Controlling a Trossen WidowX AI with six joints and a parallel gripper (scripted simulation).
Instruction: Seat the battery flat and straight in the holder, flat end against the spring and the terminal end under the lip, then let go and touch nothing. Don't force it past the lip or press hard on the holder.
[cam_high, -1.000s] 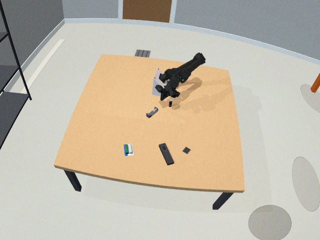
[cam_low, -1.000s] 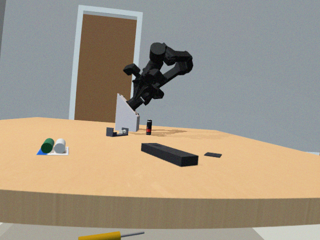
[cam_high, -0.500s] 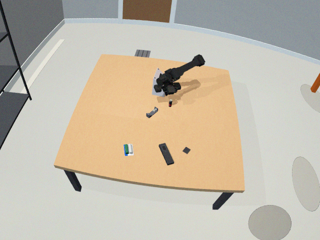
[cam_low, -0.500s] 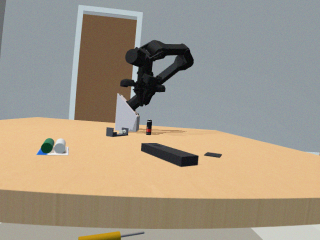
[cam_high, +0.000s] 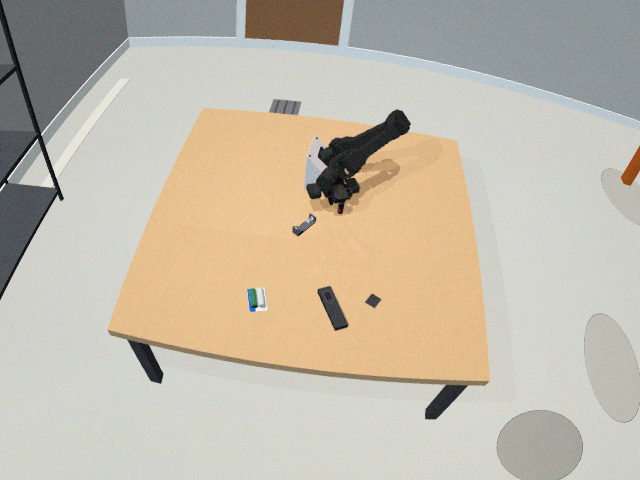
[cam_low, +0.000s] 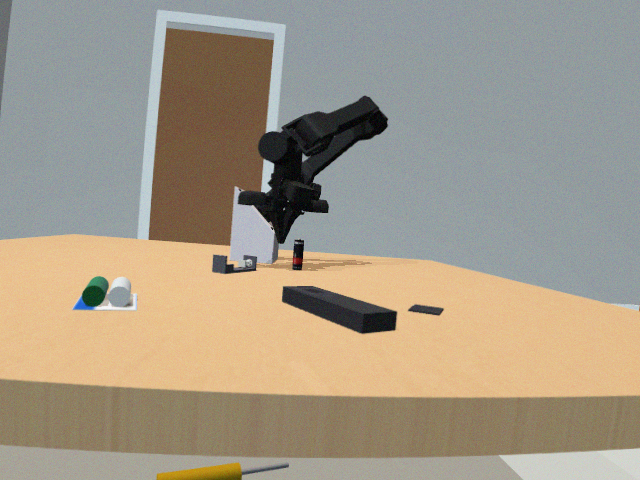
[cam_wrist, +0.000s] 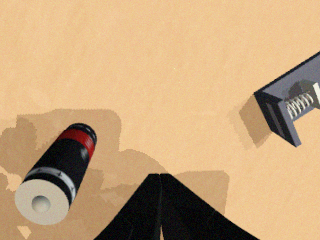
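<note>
My gripper tip is 4 cm to the right of the battery, 2 cm past it and 2 cm above it. Also, from my gripper tip: yellow-handled screwdriver 44 cm ahead, 24 cm below, 2 cm to the right; then black battery door 35 cm ahead, 21 cm to the left, 5 cm below; then black remote 42 cm ahead, 8 cm to the left, 4 cm below.
</note>
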